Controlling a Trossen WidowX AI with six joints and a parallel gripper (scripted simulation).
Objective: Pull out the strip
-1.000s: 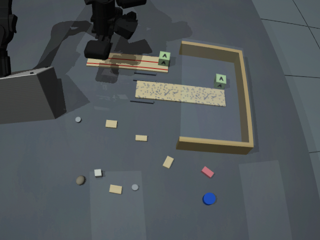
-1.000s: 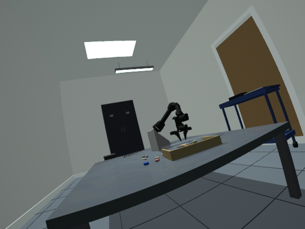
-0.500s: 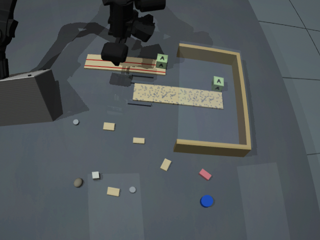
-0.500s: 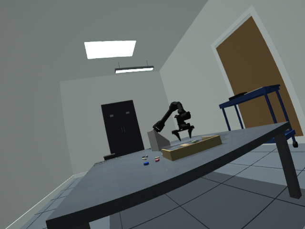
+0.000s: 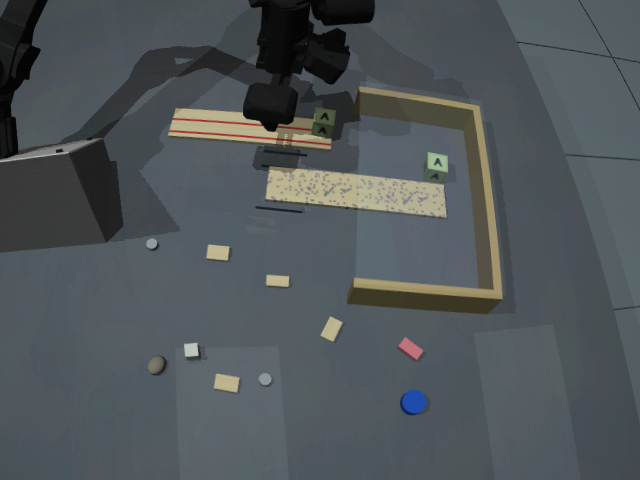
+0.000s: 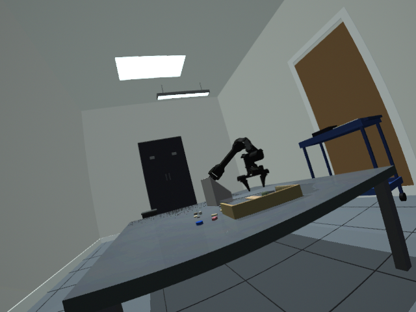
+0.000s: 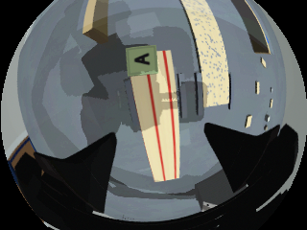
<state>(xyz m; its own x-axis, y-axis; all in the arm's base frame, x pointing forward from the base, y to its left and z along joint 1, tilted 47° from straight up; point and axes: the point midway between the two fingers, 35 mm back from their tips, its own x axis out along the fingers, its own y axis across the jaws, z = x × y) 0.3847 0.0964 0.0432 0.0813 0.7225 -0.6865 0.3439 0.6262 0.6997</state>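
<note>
My gripper tip is 90 mm short of the speckled strip, 130 mm to the left of it and 50 mm above it. The rest, counted from my gripper tip: blue disc: 80 mm ahead, 430 mm to the right, 50 mm below; pink block: 100 mm ahead, 360 mm to the right, 50 mm below; white cube: 160 mm behind, 310 mm to the right, 50 mm below.
</note>
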